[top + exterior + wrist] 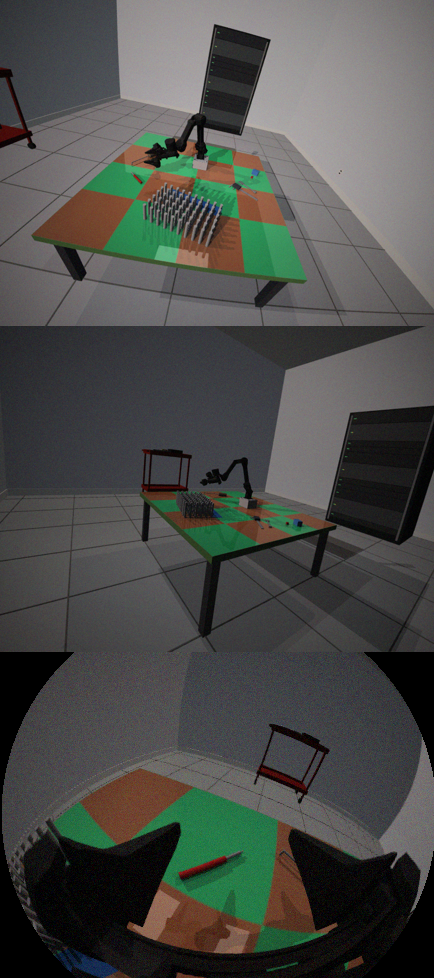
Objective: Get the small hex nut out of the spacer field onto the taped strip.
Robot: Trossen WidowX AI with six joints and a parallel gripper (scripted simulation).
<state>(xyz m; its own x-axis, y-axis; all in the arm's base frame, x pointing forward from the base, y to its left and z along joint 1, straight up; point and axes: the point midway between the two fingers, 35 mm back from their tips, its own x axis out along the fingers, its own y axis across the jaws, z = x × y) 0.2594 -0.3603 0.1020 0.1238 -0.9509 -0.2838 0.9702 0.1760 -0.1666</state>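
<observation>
My gripper tip is 240 mm past the hook tool, 70 mm to the left of it and 160 mm above it. The rest, counted from my gripper tip: grey wrench (20 mm behind, 790 mm to the left, 170 mm below); then red pen-like tool (10 mm behind, 70 mm to the right, 170 mm below); then blue taped strip (190 mm ahead, 350 mm to the left, 170 mm below).
</observation>
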